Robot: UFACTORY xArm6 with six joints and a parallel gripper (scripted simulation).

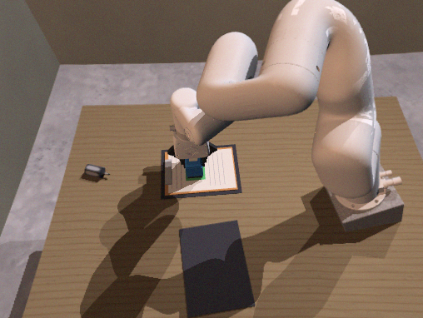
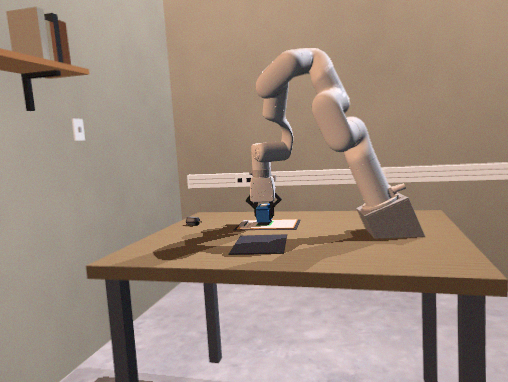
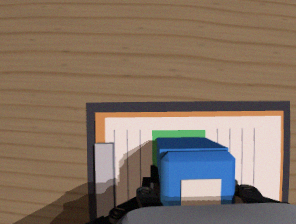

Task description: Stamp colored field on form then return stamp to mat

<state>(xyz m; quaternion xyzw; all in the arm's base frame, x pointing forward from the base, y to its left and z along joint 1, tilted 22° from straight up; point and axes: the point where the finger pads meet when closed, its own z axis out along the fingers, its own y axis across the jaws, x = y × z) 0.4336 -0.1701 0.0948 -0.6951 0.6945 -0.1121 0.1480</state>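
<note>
Now: the blue stamp right at my hand. Round my hand: dark object: 300 mm ahead, 30 mm below; dark mat: 310 mm to the left, 40 mm below, 40 mm behind; form: 40 mm below, 10 mm to the left.
</note>
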